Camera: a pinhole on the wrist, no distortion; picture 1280 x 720 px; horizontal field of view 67.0 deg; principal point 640.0 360.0 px. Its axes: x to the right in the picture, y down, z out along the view. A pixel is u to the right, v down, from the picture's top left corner.
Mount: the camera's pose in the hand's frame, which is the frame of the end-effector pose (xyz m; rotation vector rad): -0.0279 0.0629 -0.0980 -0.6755 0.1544 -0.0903
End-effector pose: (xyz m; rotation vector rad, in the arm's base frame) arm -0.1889 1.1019 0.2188 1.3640 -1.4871 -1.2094
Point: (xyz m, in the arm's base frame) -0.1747 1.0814 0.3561
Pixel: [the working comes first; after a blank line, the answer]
In the camera's frame: 0.0235 0.0236 0.0833

912 634
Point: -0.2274 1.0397 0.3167
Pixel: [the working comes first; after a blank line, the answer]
In the camera's frame: 0.0702 -0.0271 0.1195

1208 140
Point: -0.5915 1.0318 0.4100
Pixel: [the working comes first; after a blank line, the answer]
In the camera's frame: 0.0584 -0.0851 0.4908

755 192
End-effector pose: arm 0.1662 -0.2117 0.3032 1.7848 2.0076 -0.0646
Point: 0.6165 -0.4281 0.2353
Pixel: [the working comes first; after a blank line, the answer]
In the camera's frame: -0.2569 0.0095 0.4424

79 381
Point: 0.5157 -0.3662 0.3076
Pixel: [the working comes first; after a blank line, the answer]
In the camera's frame: -0.1976 0.0306 0.3189

41 453
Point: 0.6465 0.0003 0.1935
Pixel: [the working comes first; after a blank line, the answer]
In the camera's frame: 0.1480 0.1492 0.4949

929 651
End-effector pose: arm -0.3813 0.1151 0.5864 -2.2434 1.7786 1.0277
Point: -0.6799 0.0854 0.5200
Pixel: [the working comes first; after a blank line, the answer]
In the camera's frame: 0.0058 -0.0160 0.3336

657 314
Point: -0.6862 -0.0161 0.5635
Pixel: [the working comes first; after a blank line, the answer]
In the camera's frame: 0.0661 0.0750 0.3153

843 590
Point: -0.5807 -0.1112 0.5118
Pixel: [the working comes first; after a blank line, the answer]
In the camera's frame: 0.1977 0.0479 0.2461

outside the picture
